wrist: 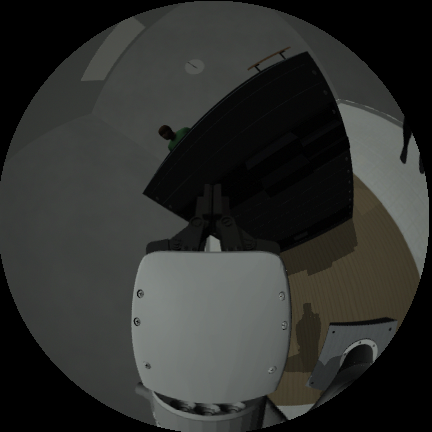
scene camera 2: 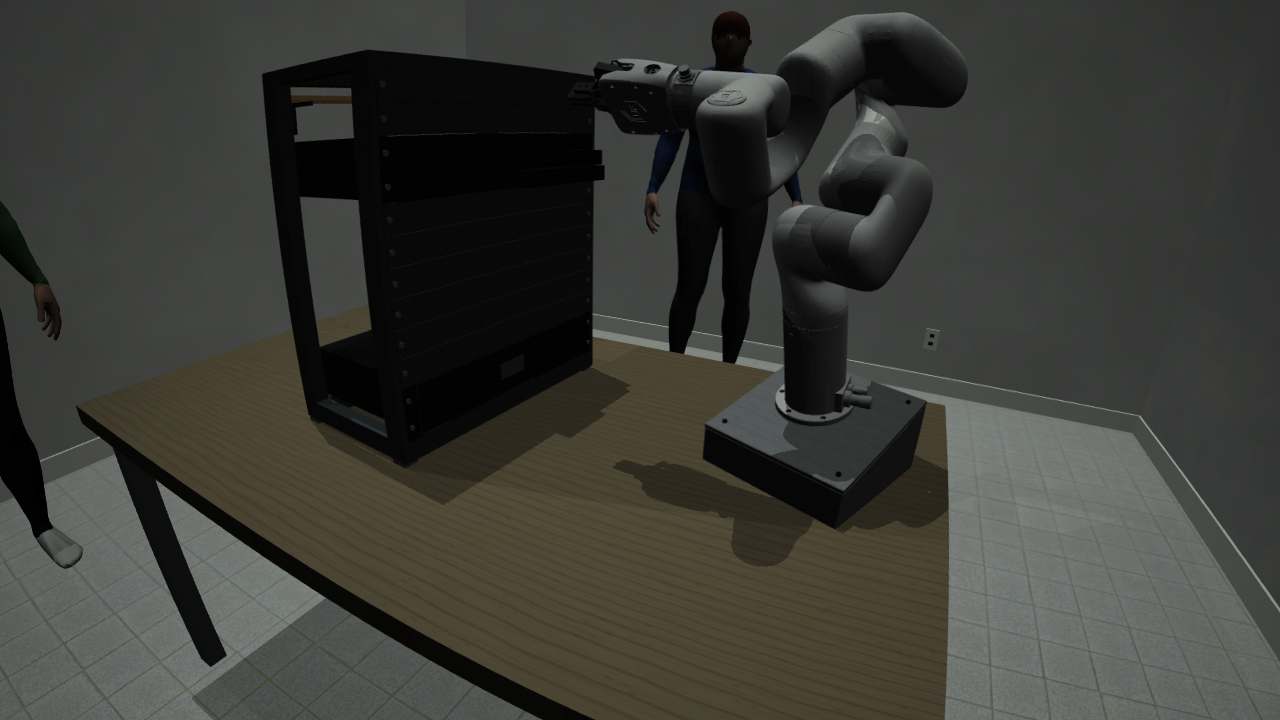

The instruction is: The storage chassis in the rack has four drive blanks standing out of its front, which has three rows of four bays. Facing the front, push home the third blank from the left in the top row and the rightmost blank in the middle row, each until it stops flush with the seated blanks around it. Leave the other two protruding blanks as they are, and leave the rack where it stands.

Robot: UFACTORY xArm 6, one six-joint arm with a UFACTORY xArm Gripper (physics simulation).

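Where they show: gripper, fingertip midpoint: (wrist: 212, 193) (scene camera 2: 573, 93); arm's base, link origin: (scene camera 2: 814, 402).
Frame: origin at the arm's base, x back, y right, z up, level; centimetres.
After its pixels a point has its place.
Observation:
The black rack (scene camera 2: 380, 295) @(x -50.0, y -40.2, z 17.8 cm) (wrist: 349, 185) @(x -50.3, y 8.5, z 12.8 cm) stands on the table with its storage chassis (scene camera 2: 465, 165) @(x -47.9, y -25.1, z 34.4 cm) in the upper part. In the wrist view several dark blanks stand out of the chassis front. One, seemingly the third in the top row (wrist: 272, 151) @(x -45.3, y -9.1, z 38.8 cm), lies right of and above the fingertips; another, seemingly the rightmost in the middle row (wrist: 327, 151) @(x -45.6, y 0.9, z 32.5 cm), lies farther right. Darkness makes rows and bays hard to tell. My gripper (scene camera 2: 572, 94) @(x -34.7, y -16.5, z 44.6 cm) (wrist: 212, 193) @(x -34.7, y -16.5, z 44.6 cm) is shut and empty, in front of the rack's upper part, seen over its far upper corner in the scene view. Its distance to the rack is unclear.
The wooden table (scene camera 2: 572, 582) @(x -13.6, y -44.5, z -9.6 cm) (wrist: 360, 260) @(x -32.5, y 6.4, z -9.6 cm) carries the rack and the arm's base plate (scene camera 2: 760, 429) @(x -5.5, y -9.0, z -2.4 cm) (wrist: 327, 350) @(x -4.7, y -10.8, z -2.7 cm). A person in blue (scene camera 2: 725, 161) stands beyond the table. A person in green (scene camera 2: 17, 241) (wrist: 177, 137) stands behind the rack's left side.

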